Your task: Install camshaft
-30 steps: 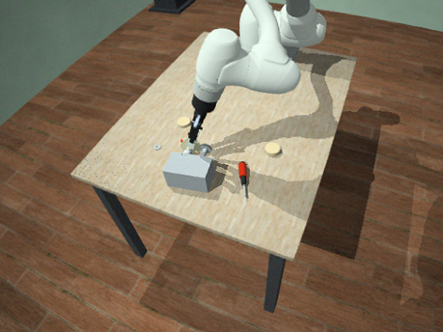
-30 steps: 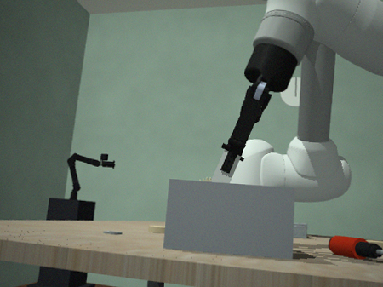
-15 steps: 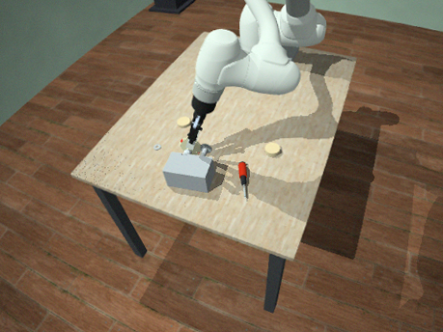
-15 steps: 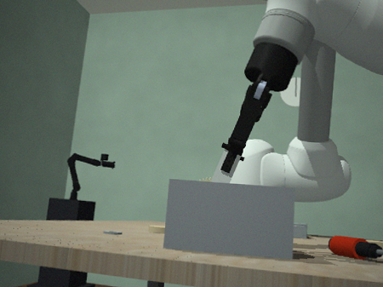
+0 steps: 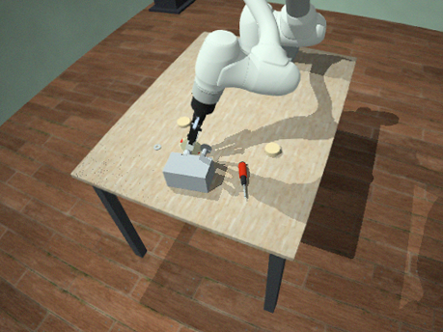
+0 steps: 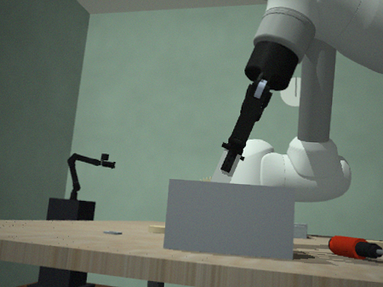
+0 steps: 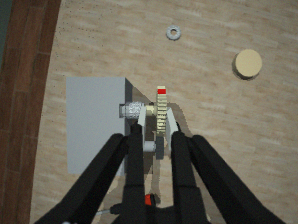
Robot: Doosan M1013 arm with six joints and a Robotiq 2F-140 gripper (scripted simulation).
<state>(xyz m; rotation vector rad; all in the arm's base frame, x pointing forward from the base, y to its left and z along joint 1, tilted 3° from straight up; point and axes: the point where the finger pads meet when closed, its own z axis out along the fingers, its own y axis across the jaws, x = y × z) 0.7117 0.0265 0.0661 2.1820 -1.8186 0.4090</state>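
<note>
My hand is 2 cm past the crank gear, 4 cm to the right of it and 5 cm above it.
</note>
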